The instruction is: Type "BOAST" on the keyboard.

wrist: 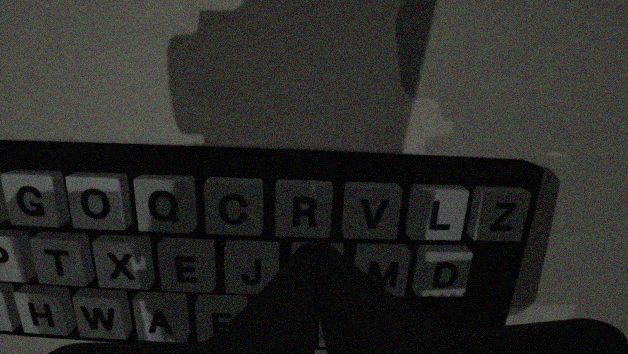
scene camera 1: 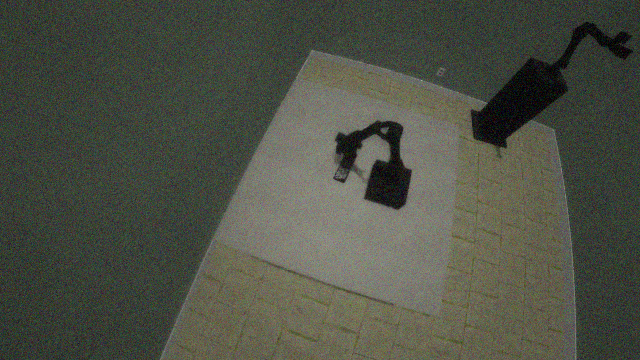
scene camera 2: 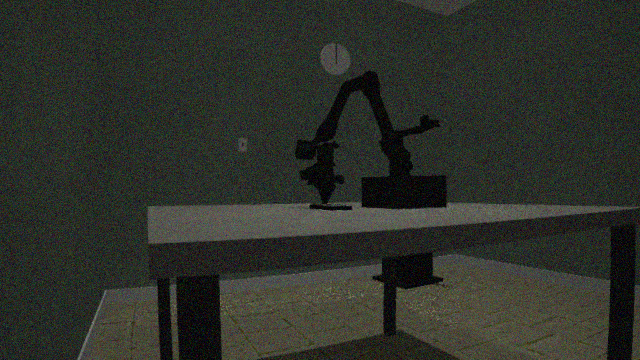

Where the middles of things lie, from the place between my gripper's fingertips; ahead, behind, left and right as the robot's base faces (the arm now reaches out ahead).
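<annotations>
Black keyboard (wrist: 495, 266): 4 cm to the left of my hand.
</annotations>
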